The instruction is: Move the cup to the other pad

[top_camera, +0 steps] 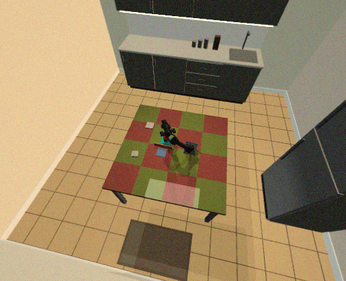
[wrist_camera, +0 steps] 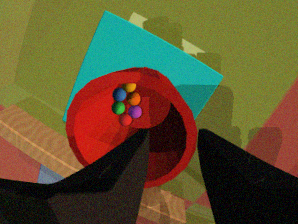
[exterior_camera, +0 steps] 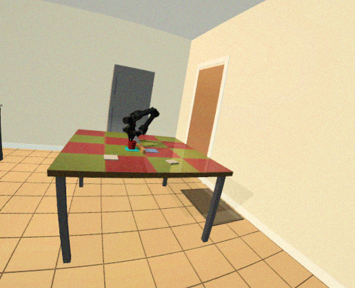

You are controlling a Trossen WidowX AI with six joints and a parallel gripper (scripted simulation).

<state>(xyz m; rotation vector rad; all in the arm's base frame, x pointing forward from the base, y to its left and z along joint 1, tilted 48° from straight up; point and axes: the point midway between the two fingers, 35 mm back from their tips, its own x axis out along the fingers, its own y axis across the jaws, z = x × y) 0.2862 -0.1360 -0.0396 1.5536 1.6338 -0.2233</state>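
The red cup is 20 mm ahead of my gripper tip, 10 mm to the left of it and 30 mm below it. From my gripper tip the other things lie so: grey-blue pad: 50 mm ahead, 200 mm to the left, 80 mm below; then cyan pad: 30 mm ahead, 20 mm to the left, 80 mm below; then wooden bar: 40 mm ahead, 110 mm to the left, 70 mm below.
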